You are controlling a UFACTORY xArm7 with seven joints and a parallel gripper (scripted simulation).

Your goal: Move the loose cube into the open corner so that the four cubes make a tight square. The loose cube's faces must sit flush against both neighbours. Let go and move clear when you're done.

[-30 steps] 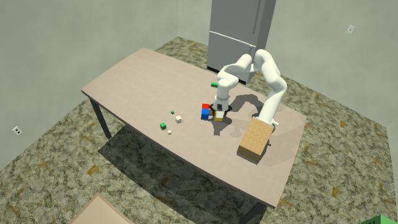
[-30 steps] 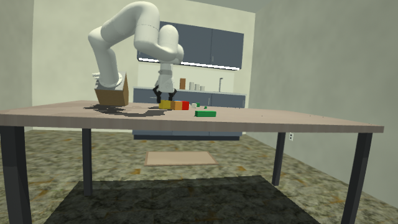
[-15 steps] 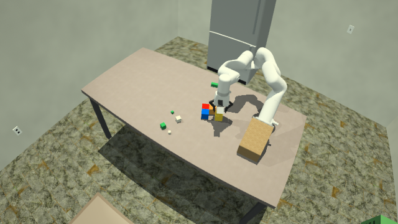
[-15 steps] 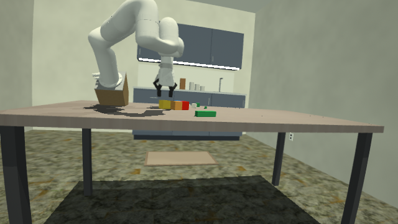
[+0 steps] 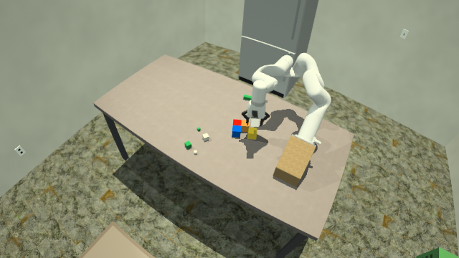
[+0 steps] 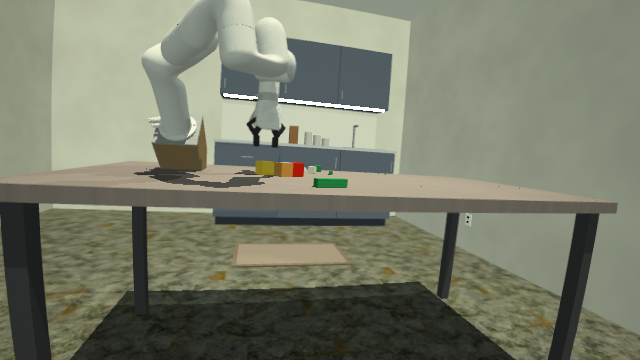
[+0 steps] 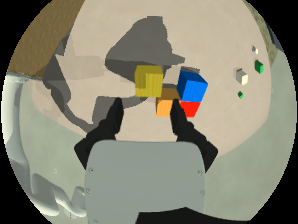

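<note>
Right now my hand is 9 cm above the yellow cube. From my hand the other things lie so: red cube (11 cm ahead, 1 cm to the right, 9 cm below); then blue cube (9 cm ahead, 3 cm to the left, 9 cm below); then orange cube (7 cm ahead, 3 cm to the right, 9 cm below).
</note>
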